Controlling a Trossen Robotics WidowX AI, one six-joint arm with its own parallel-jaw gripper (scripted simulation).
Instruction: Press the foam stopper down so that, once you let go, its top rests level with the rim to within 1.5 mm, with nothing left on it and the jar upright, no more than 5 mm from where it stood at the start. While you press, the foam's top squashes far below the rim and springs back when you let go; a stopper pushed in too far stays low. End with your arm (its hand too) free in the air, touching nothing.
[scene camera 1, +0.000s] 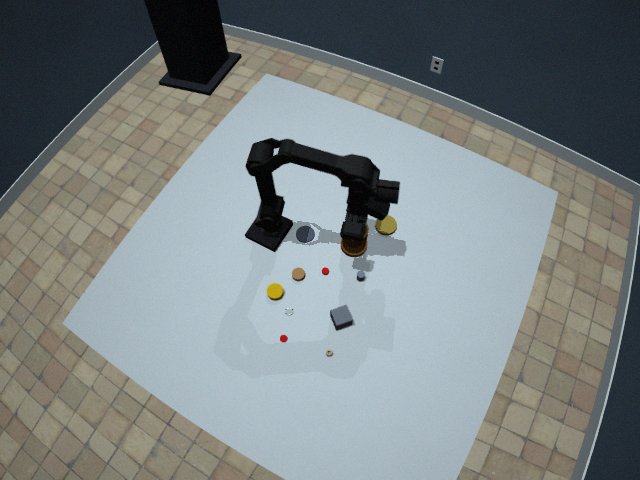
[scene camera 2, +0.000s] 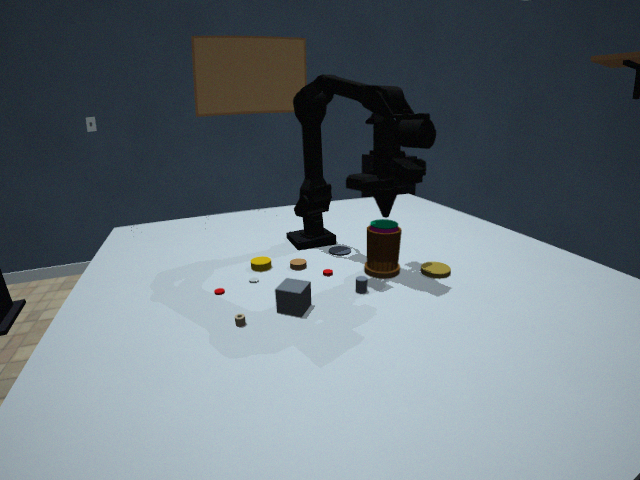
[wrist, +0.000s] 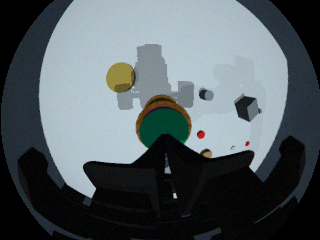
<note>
In view: my gripper (scene camera 2: 385, 217), a grey cube (scene camera 2: 293, 297) and a green foam stopper (wrist: 161, 120).
My gripper is seen too in scene camera 1 (scene camera 1: 356, 224) and in the wrist view (wrist: 164, 137).
</note>
